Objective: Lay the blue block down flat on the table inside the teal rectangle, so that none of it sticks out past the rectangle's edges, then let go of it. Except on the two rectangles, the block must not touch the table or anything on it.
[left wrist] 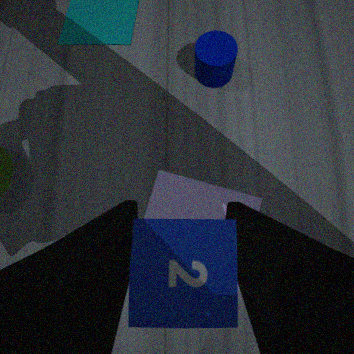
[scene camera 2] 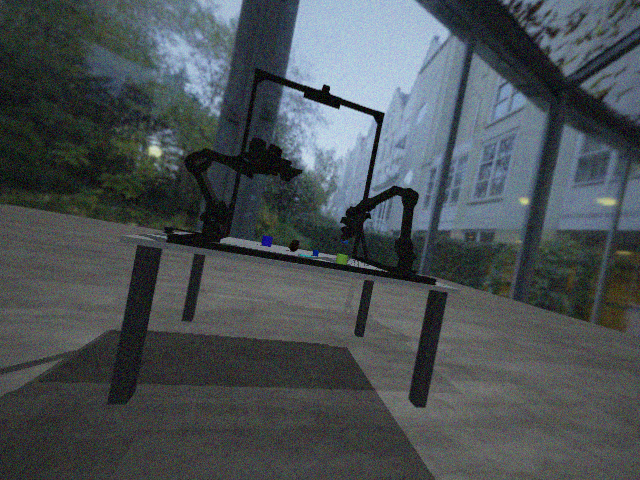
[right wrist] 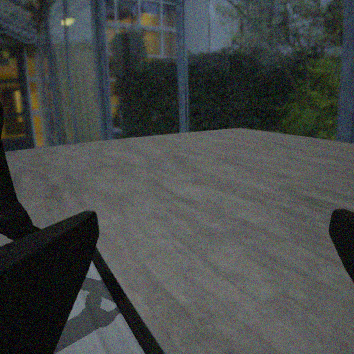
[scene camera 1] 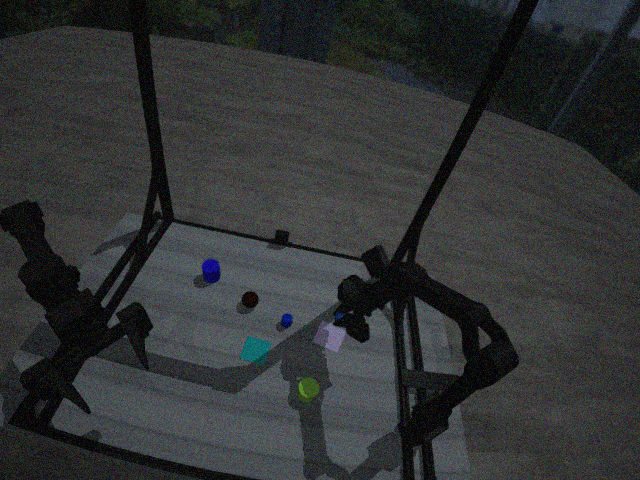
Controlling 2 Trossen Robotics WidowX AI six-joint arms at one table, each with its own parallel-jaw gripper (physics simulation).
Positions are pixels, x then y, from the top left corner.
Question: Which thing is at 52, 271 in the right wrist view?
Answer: My right gripper.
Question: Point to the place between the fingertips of my left gripper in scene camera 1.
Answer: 334, 319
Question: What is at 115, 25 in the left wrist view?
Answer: A teal rectangle.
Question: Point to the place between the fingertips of my right gripper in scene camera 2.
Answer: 297, 167
